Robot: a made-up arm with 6 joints.
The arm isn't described. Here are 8 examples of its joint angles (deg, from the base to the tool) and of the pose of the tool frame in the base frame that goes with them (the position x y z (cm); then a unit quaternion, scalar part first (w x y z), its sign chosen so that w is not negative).
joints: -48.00 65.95 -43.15 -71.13 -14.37 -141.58
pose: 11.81 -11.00 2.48 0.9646 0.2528 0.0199 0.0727
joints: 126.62 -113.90 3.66 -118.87 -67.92 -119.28
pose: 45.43 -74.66 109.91 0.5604 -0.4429 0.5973 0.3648
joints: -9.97 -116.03 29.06 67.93 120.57 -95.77
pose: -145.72 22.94 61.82 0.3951 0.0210 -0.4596 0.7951
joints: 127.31 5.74 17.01 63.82 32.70 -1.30
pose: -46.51 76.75 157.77 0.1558 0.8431 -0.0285 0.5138
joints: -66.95 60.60 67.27 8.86 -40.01 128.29
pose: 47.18 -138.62 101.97 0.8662 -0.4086 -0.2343 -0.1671
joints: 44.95 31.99 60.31 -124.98 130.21 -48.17
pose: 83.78 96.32 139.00 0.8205 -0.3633 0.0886 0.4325
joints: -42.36 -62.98 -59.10 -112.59 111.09 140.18
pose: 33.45 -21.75 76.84 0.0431 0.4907 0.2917 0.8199
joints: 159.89 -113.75 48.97 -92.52 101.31 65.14
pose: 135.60 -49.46 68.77 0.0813 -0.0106 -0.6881 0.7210
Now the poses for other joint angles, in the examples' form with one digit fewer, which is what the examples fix.
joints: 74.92 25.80 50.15 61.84 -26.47 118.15
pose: 35.2 98.5 164.4 0.237 -0.210 -0.726 0.611
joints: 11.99 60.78 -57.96 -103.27 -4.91 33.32
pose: -0.4 2.2 15.3 0.278 -0.237 0.041 -0.930
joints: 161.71 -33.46 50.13 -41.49 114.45 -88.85
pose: 23.7 11.0 203.2 0.784 0.087 -0.576 0.215
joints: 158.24 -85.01 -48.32 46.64 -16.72 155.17
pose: 6.3 10.1 121.8 0.330 -0.272 0.784 -0.451
